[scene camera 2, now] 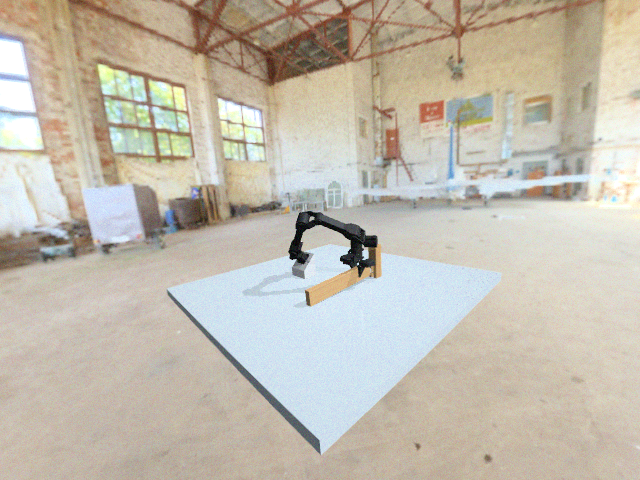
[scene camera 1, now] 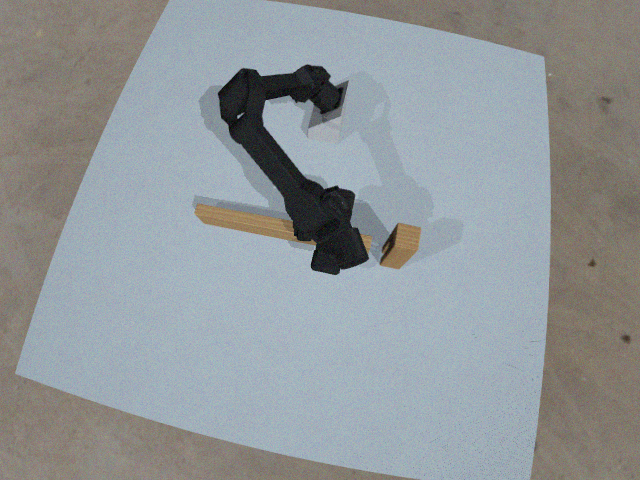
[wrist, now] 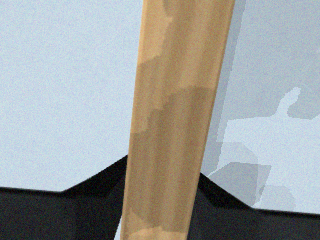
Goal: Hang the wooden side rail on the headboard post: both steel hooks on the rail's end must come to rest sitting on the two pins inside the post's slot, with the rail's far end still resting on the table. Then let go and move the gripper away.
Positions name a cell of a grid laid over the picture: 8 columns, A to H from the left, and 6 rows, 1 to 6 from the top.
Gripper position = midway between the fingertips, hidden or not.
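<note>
Scene camera 1 has the gripper (scene camera 1: E4) in it, along with a wooden side rail (scene camera 1: D3) and a headboard post (scene camera 1: F4). In scene camera 2 you'd get the rail (scene camera 2: E4). And the wrist view gives you the rail (wrist: E2) together with the gripper (wrist: D5).
</note>
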